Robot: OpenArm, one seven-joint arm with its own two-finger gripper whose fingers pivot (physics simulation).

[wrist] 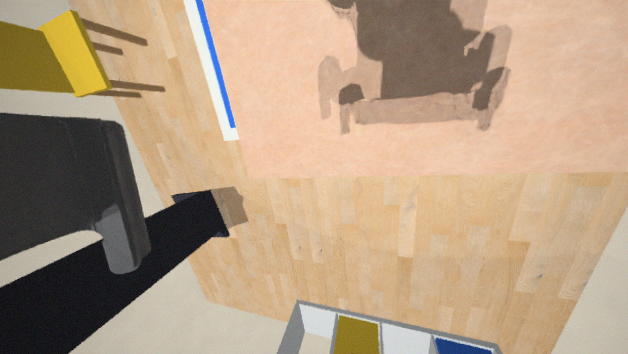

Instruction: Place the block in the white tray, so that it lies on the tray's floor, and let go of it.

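My gripper (120, 245) shows in part at the left, as a dark finger with a grey tip. It is open, with nothing seen at that tip; the other finger is out of view. The block does not show. A narrow white strip (207, 70) with a blue strip (216, 65) along its right side lies at the upper left, by the edge of the pink mat. I cannot tell whether it is part of the white tray; no tray floor shows.
The pink mat (285, 150) lies on the wooden table (350, 225) and bears a dark shadow. A grey-rimmed box (395, 322) with white, yellow and blue compartments stands at the bottom. A black post (175, 225) rises at the left. A yellow object (75, 55) stands at the upper left.
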